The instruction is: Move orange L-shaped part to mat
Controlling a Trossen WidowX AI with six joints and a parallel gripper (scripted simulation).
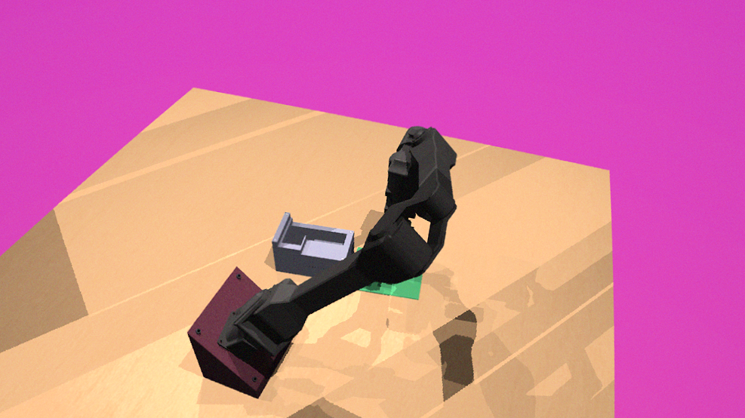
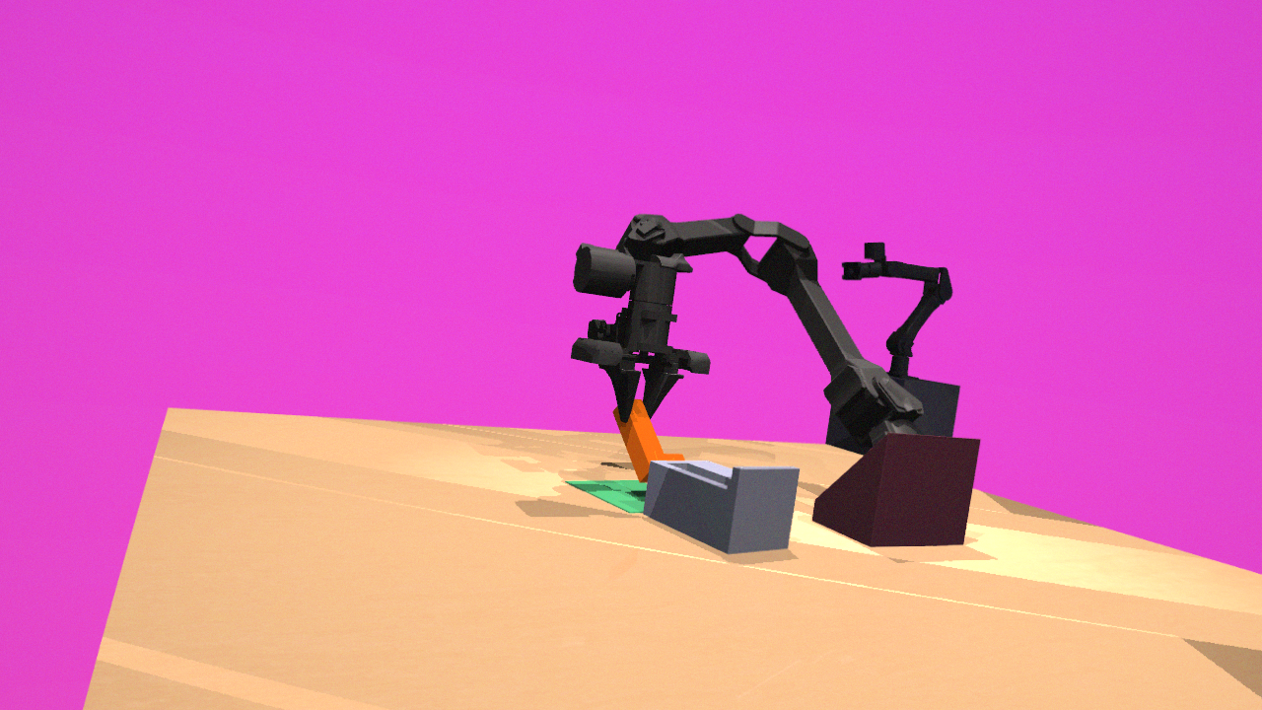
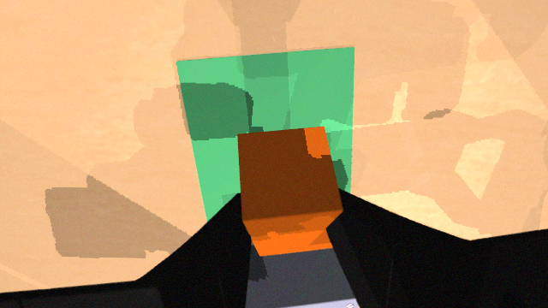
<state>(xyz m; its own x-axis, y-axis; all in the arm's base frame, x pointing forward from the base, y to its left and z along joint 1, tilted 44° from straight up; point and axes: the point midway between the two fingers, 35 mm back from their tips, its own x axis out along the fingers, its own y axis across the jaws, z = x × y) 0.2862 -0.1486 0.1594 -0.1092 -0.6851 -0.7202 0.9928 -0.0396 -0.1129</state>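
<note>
My gripper tip is now 110 mm above the green mat and 20 mm to the right of it. The rest, counted from my gripper tip: orange L-shaped part 30 mm to the left, 30 mm below, 20 mm behind.
</note>
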